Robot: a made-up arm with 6 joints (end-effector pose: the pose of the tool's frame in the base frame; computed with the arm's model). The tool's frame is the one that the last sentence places. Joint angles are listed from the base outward.
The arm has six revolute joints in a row. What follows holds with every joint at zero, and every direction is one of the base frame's. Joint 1 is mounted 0.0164 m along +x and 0.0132 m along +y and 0.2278 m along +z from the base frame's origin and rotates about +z. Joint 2 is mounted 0.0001 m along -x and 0.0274 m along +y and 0.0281 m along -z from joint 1 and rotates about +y. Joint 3 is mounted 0.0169 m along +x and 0.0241 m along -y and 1.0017 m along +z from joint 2 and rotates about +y. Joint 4 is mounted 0.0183 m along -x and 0.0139 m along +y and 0.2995 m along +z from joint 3 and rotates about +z. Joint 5 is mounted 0.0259 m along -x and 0.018 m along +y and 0.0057 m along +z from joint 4 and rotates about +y. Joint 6 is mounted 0.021 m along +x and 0.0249 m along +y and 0.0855 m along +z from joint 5 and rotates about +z. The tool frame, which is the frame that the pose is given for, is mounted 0.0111 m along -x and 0.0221 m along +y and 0.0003 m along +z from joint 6; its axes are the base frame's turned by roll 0.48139, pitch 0.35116 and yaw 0.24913 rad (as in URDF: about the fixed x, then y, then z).
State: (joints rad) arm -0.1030 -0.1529 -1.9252 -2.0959 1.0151 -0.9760
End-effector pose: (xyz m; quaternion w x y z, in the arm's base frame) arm -0.4089 -0.0141 1.0402 0.1446 0.9847 0.0816 -0.0532
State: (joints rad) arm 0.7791 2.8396 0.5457 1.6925 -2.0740 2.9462
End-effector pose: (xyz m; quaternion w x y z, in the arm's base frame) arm 0.2528 0.1080 -1.0468 0.3380 0.4375 0.1375 0.8218
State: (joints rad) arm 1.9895 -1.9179 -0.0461 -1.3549 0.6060 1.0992
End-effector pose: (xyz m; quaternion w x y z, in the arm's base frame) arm 0.5416 -1.1842 -0.2441 0.0137 0.6267 -0.0672 0.7762
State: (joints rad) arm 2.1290 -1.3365 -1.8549 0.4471 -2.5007 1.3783
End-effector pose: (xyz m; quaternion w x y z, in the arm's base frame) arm 0.4557 -0.7233 0.2193 0.0905 0.1912 -0.4903 -0.8455
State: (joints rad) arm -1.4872 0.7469 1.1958 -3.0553 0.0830 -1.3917
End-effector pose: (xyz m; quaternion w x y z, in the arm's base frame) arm 0.0634 -1.0530 0.8152 0.4001 0.8605 0.0046 0.3154
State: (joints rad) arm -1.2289 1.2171 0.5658 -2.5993 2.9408 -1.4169
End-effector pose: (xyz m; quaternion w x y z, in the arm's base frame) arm 0.3933 -1.0652 0.4339 0.9436 -0.3293 -0.0203 0.0269
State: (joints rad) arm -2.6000 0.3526 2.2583 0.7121 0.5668 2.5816
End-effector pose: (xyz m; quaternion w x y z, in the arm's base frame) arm -0.4271 -0.3172 0.8185 0.1096 0.1130 -0.8931 0.4213
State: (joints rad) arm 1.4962 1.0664 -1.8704 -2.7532 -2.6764 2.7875
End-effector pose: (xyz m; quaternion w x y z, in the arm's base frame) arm 0.0405 0.7734 0.8838 0.5555 -0.6355 0.5274 0.0974
